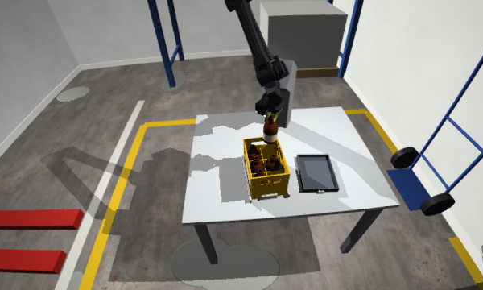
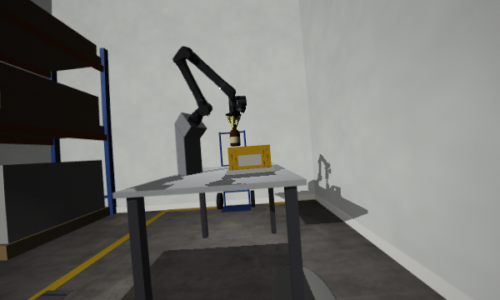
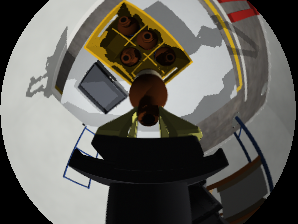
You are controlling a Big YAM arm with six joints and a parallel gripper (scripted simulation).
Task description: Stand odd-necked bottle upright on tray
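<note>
My gripper is now 60 mm above the brown bottle. Round my hand: dark tray: 320 mm below, 200 mm to the left, 190 mm ahead; crate: 250 mm below, 70 mm to the right, 70 mm ahead.
</note>
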